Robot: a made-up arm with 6 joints.
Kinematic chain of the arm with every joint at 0, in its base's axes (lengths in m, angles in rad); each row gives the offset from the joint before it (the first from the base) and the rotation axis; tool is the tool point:
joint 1: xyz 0 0 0.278 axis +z
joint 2: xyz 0 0 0 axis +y
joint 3: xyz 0 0 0.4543 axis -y
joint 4: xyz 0 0 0 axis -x
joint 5: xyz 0.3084 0 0 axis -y
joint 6: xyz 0 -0.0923 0 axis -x
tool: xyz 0 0 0
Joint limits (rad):
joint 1: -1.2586..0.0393
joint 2: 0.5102..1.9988
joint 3: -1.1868..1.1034
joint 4: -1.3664..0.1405
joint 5: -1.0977..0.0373
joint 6: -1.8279..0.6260
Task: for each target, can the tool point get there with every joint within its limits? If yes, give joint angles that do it. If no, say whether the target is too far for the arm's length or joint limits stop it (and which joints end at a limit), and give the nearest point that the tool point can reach.
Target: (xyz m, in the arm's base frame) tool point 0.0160 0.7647 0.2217
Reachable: no: joint limits stop it (at a limit: joint 1, joint 2, joint 3, joint 4) | nearest point 0.1098 -0.0144 0.1933 | short by 0.785 m
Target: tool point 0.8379 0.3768 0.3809
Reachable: no: too far | nearest point 0.7180 0.0095 0.3647 | short by 0.387 m
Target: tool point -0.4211 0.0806 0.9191
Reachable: no: joint limits stop it (at a limit: joint 1, joint 2, joint 3) | nearest point -0.0214 -0.1251 0.3775 | short by 0.704 m
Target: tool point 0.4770 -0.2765 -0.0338
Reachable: yes | joints -0.3771 1.6017 0.4680 -0.4903 -0.6605 -0.2567
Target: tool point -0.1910 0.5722 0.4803
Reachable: no: joint limits stop it (at a limit: joint 1, joint 2, joint 3, joint 4) | nearest point 0.0940 -0.0151 0.3799 | short by 0.660 m
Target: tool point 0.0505 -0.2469 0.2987
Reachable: yes | joints -1.0140 0.7968 -0.9705 -0.3190 -0.2575 0.1049
